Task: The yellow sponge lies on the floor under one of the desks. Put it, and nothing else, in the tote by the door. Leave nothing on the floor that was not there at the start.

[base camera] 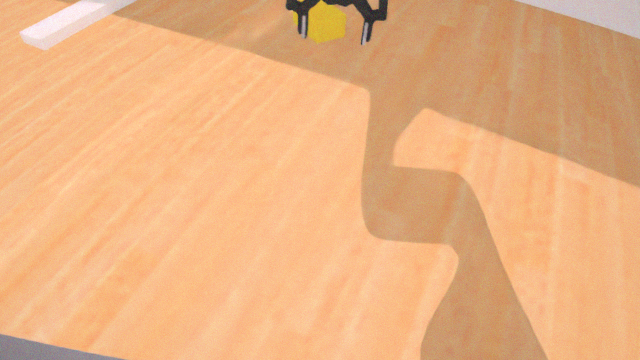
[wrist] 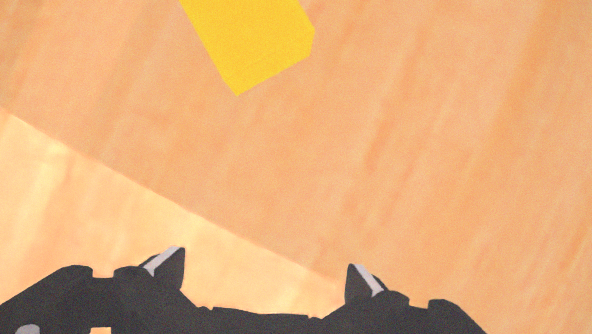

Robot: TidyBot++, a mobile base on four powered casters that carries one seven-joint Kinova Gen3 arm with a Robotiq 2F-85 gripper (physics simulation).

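Places are measured from the arm's base along level axes (x ahead, y left, z up), in centimetres.
Pixels of known places: gripper, fingertip midpoint: (base camera: 333, 39) (wrist: 265, 274).
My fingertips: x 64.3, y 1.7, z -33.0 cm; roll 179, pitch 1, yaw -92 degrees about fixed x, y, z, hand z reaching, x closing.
Note:
Behind a point stands the place of what it marks.
The yellow sponge (base camera: 327, 24) @[x 76.0, y 3.4, z -36.2 cm] (wrist: 255, 40) @[x 77.3, y 3.5, z -35.2 cm], a block with cut corners, lies on the shaded floor. In the base camera it is at the top, seen behind and between the fingers. In the wrist view it is cut off by the top edge, beyond the fingertips and a little left of centre. My gripper (base camera: 334, 39) @[x 64.3, y 1.7, z -33.0 cm] (wrist: 265, 274) @[x 64.3, y 1.7, z -33.0 cm] is open, with nothing between its fingers. It is above the floor on the near side of the sponge and apart from it. The tote does not show in these views.
A white bar (base camera: 65, 29) @[x 73.5, y 56.6, z -37.8 cm], perhaps a desk foot, lies on the floor at the upper left of the base camera. A pale wall (base camera: 600, 11) @[x 100.8, y -62.7, z -36.3 cm] stands at the upper right. A broad shadow and the arm's shadow fall on the wooden floor (base camera: 200, 175) @[x 39.9, y 16.8, z -39.7 cm]. A grey edge (base camera: 40, 348) shows at the lower left.

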